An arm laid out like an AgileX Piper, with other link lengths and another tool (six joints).
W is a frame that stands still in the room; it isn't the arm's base.
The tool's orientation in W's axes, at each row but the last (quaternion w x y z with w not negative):
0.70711, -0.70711, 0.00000, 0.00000
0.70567, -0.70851, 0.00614, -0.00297
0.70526, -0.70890, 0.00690, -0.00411
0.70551, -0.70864, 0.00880, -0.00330
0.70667, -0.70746, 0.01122, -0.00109
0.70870, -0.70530, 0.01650, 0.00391
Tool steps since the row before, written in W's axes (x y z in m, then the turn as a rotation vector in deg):
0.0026, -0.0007, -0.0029, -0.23, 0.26, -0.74
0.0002, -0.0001, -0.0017, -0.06, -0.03, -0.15
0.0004, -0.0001, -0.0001, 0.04, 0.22, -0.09
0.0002, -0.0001, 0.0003, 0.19, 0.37, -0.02
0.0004, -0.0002, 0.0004, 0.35, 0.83, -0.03
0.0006, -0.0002, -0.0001, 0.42, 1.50, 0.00
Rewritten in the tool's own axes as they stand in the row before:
0.0026, 0.0029, -0.0007, -0.23, 0.74, 0.26
0.0002, 0.0017, -0.0001, -0.06, 0.15, -0.03
0.0004, 0.0001, -0.0001, 0.04, 0.09, 0.22
0.0002, -0.0003, -0.0001, 0.18, 0.02, 0.37
0.0004, -0.0004, -0.0002, 0.34, 0.02, 0.84
0.0006, 0.0001, -0.0002, 0.39, 0.00, 1.51

